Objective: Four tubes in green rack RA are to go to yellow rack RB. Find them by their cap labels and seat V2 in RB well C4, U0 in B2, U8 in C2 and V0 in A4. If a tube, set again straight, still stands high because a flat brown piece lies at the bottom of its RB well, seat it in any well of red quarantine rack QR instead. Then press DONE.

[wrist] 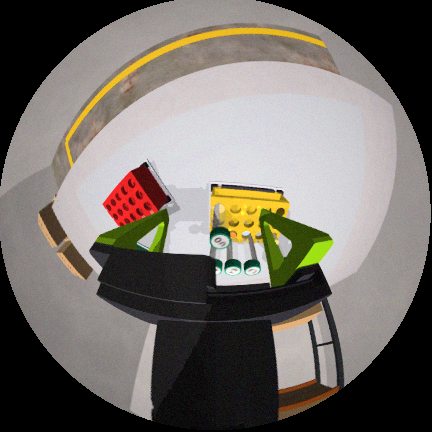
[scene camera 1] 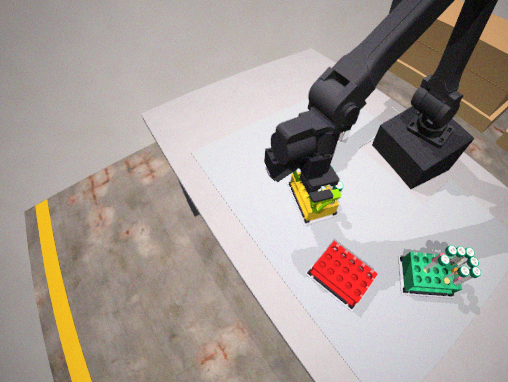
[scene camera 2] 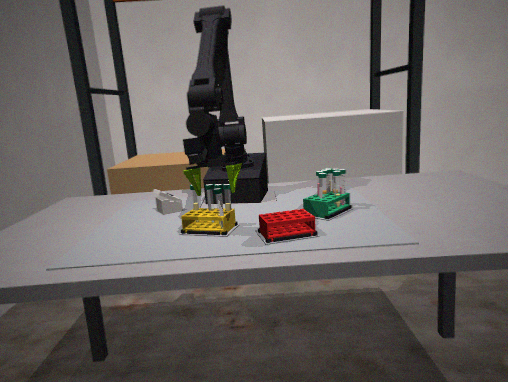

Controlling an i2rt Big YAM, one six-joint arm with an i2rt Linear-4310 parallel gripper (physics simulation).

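Where they show: gripper, between the fingertips: point(wrist: 213, 213) point(scene camera 1: 306, 196) point(scene camera 2: 216, 194); arm's base, origin of its link: point(scene camera 1: 429, 130).
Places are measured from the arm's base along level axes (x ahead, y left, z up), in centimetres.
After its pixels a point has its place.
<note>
My gripper point(scene camera 1: 307, 192) @(x 46.5, y -10.5, z -0.5 cm) point(scene camera 2: 216, 193) @(x 46.5, y -10.5, z -0.5 cm) point(wrist: 213, 213) @(x 46.5, y -10.5, z -0.5 cm) is open and empty. Its fingers stand apart above yellow rack RB point(scene camera 1: 322, 214) @(x 41.8, y -7.1, z -10.3 cm) point(scene camera 2: 186, 220) @(x 38.3, y -19.3, z -9.1 cm) point(wrist: 250, 197) @(x 43.2, y -14.6, z -7.6 cm), around the height of the tube caps. A tube with a green cap that seems to read U0 point(wrist: 220, 238) @(x 43.8, y -10.2, z 0.4 cm) stands in RB, between the fingers in the wrist view but not gripped. Several more green-capped tubes stand along RB's arm side; the gripper hides part of them. Green rack RA point(scene camera 1: 407, 272) @(x 38.9, y 18.8, z -9.6 cm) point(scene camera 2: 311, 207) @(x 37.7, y 17.8, z -9.4 cm) holds several tubes. Red rack QR point(scene camera 1: 345, 272) @(x 49.5, y 7.4, z -10.8 cm) point(scene camera 2: 287, 220) @(x 55.0, y 6.5, z -7.1 cm) point(wrist: 127, 195) @(x 52.2, y 4.8, z -7.1 cm) shows no tubes. Seating depths are unclear.
A small grey-white block point(scene camera 2: 169, 202) @(x 15.7, y -25.4, z -8.6 cm) lies behind RB to the left in scene camera 2. The black arm base point(scene camera 1: 412, 155) @(x 10.7, y 0.7, z -3.2 cm) stands at the table's back. Cardboard boxes point(scene camera 2: 150, 172) and a large white box point(scene camera 2: 332, 145) stand behind the table. No DONE button can be made out.
</note>
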